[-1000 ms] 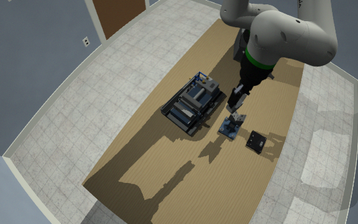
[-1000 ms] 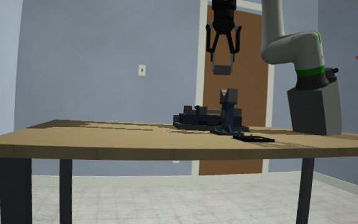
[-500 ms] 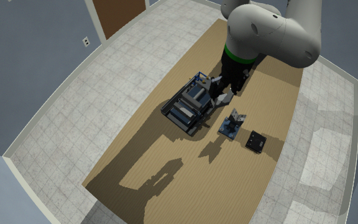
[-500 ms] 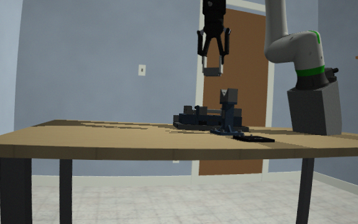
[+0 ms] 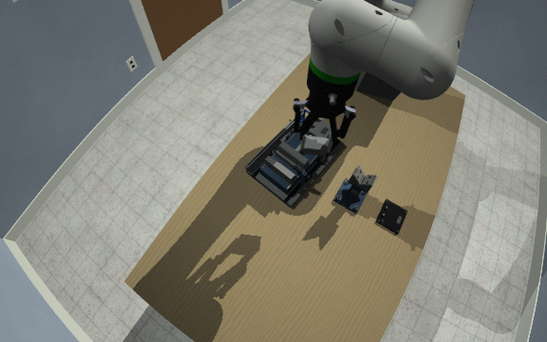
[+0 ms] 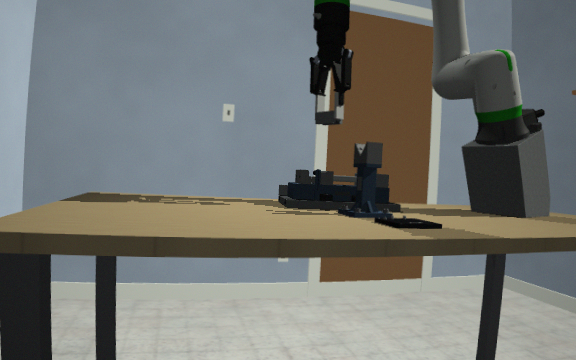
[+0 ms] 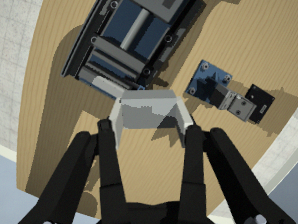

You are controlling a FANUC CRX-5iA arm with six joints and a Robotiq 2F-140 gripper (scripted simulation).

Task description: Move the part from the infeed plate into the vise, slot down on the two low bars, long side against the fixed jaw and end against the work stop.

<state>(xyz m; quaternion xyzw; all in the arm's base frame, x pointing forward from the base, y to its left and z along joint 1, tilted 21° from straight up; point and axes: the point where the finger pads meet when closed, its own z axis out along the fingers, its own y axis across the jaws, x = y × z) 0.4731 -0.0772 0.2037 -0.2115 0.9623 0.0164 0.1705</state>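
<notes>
Now: the moving jaw 2 cm behind my hand, 7 cm to the right of it and 18 cm below it. Round my hand: air cylinder rod (8 cm behind, 6 cm to the right, 18 cm below); then part (3 cm below); then work stop rod (2 cm ahead, 3 cm to the right, 17 cm below).
</notes>
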